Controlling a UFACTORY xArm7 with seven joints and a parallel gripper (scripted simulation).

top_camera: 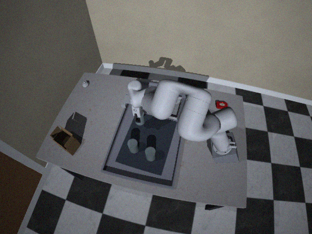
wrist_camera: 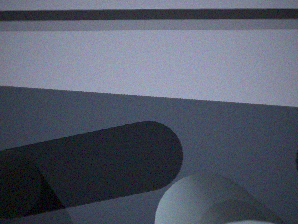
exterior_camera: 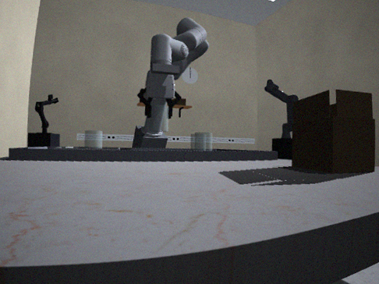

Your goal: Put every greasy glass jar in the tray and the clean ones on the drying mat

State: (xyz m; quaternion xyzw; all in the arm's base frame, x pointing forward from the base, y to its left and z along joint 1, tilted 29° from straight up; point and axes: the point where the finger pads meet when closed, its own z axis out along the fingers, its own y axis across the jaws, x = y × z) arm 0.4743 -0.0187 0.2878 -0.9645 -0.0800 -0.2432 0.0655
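Now: hand 24 cm to the left of the light grey tray, 14 cm above it and 4 cm past it. Round my hand: dark drying mat: 15 cm below, 8 cm behind, 7 cm to the left; then red object: 49 cm behind, 45 cm to the right, 14 cm below; then cardboard box: 42 cm ahead, 35 cm to the left, 9 cm below.
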